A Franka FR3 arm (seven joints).
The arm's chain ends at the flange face. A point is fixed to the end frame.
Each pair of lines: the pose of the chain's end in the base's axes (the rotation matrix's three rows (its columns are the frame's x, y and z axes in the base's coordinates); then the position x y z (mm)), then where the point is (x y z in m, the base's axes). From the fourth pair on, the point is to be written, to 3 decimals.
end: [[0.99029 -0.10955 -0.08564], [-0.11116 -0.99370 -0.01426], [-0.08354 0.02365 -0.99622]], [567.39 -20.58 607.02]
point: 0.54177 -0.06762 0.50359
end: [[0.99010 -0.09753 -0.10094], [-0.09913 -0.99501 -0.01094], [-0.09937 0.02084 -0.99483]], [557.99 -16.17 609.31]
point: 0.53132 -0.06305 0.50608
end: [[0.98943 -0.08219 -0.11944], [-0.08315 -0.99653 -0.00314], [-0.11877 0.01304 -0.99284]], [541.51 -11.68 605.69]
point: 0.51361 -0.05799 0.50253
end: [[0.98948 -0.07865 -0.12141], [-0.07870 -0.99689 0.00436], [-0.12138 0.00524 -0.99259]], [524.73 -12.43 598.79]
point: 0.497 -0.058 0.495
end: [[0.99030 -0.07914 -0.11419], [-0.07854 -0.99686 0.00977], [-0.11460 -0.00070 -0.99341]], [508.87 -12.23 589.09]
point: 0.482 -0.057 0.485
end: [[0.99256 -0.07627 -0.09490], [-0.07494 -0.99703 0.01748], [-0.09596 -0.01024 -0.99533]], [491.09 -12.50 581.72]
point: 0.466 -0.057 0.477
